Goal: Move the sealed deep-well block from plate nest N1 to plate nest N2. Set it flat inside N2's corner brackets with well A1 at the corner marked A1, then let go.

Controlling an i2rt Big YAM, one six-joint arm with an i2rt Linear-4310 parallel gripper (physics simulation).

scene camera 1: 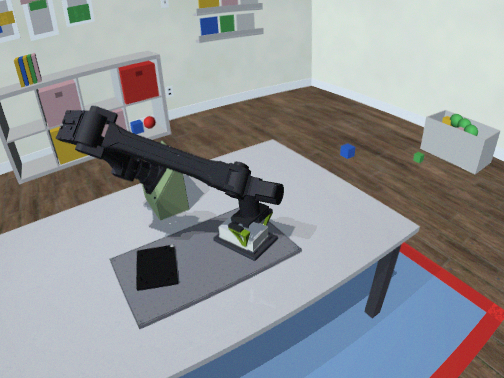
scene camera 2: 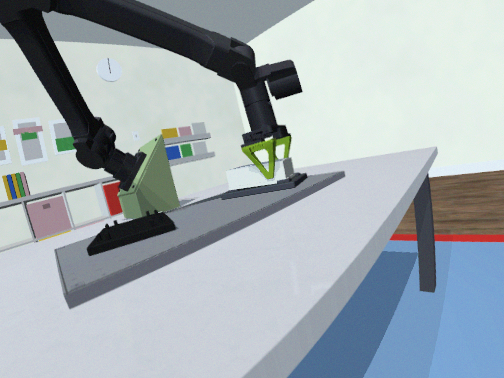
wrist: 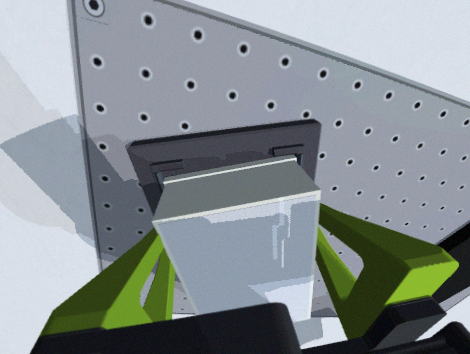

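Pixels of known places: gripper, fingertip midpoint: [scene camera 1: 253,238] [scene camera 2: 277,174] [wrist: 237,210]; arm's base at its link origin: [scene camera 1: 155,175] [scene camera 2: 134,172].
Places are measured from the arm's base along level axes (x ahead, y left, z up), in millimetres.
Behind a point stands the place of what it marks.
Observation:
The white sealed deep-well block [scene camera 1: 257,241] @(x 407, y 201, z -79 mm) [scene camera 2: 242,176] @(x 341, y 136, z -77 mm) [wrist: 240,255] @(x 368, y 202, z -61 mm) is between the green fingers of my gripper [scene camera 1: 254,233] @(x 375, y 203, z -91 mm) [scene camera 2: 278,167] @(x 375, y 203, z -91 mm) [wrist: 237,210] @(x 375, y 203, z -91 mm), which is shut on it from two opposite sides. The block is low over the dark grey nest [scene camera 1: 265,248] @(x 419, y 221, z -107 mm) [scene camera 2: 250,193] @(x 362, y 130, z -112 mm) [wrist: 220,137] @(x 415, y 228, z -105 mm). In the wrist view two corner brackets show at the block's far edge; the near brackets are hidden. I cannot tell whether the block rests fully flat. The black nest [scene camera 1: 157,267] @(x 348, y -98, z -104 mm) [scene camera 2: 132,233] @(x 412, y -114, z -104 mm) holds no block. The nest labels and the A1 mark are not readable.
Both nests stand on a grey perforated board [scene camera 1: 215,275] @(x 443, y 49, z -116 mm) [scene camera 2: 200,216] @(x 394, y -1, z -116 mm) [wrist: 170,55] @(x 446, y 268, z -116 mm) on the white table [scene camera 1: 60,280] @(x 245, y -411, z -129 mm) [scene camera 2: 200,310] @(x 623, y -121, z -129 mm). The green wedge mount [scene camera 1: 172,197] @(x 86, y 32, z -54 mm) [scene camera 2: 162,180] @(x 84, y 53, z -44 mm) of the arm stands behind the board. The arm reaches over the board from it.

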